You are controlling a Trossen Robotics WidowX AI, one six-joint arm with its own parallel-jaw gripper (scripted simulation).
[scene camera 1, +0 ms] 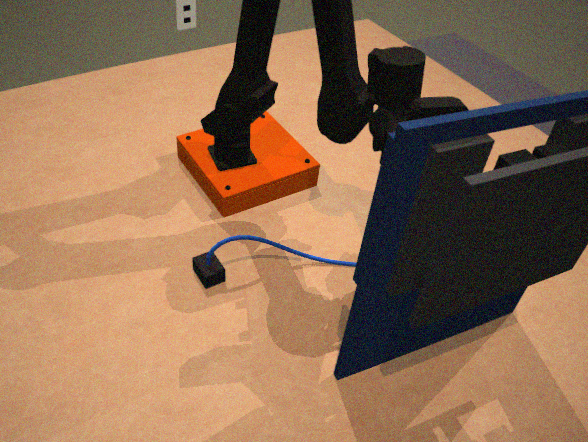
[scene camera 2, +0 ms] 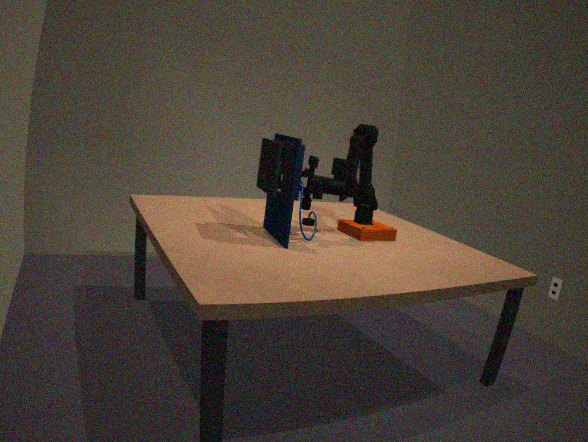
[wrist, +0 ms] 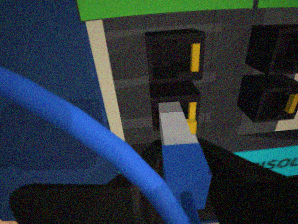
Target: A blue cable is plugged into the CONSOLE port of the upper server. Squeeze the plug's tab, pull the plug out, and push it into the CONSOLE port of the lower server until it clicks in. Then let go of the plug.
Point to a blue rack panel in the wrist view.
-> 54,51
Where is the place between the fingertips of my gripper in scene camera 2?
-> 285,178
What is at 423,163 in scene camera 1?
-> A blue rack panel.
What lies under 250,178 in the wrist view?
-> My gripper.
